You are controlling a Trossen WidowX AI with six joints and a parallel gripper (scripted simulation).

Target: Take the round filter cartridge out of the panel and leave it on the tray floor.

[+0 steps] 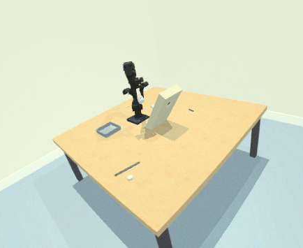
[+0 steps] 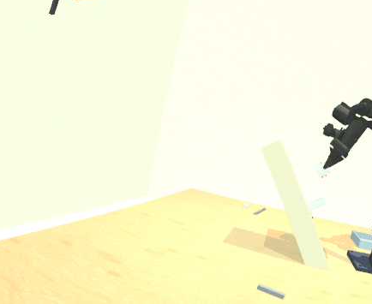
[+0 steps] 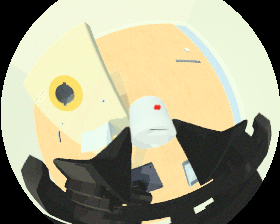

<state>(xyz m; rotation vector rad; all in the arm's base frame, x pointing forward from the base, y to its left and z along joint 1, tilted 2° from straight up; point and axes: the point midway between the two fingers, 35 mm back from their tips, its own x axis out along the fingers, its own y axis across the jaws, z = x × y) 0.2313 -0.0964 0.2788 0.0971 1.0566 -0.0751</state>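
My gripper tip is now 27 cm past the grey-blue tray, 20 cm to the left of it and 26 cm above it. From my gripper tip the other things lie so: short grey bar (4 cm ahead, 43 cm to the left, 26 cm below); then cream service panel (6 cm ahead, 13 cm to the left, 11 cm below); then round white filter cartridge (right at my gripper tip).
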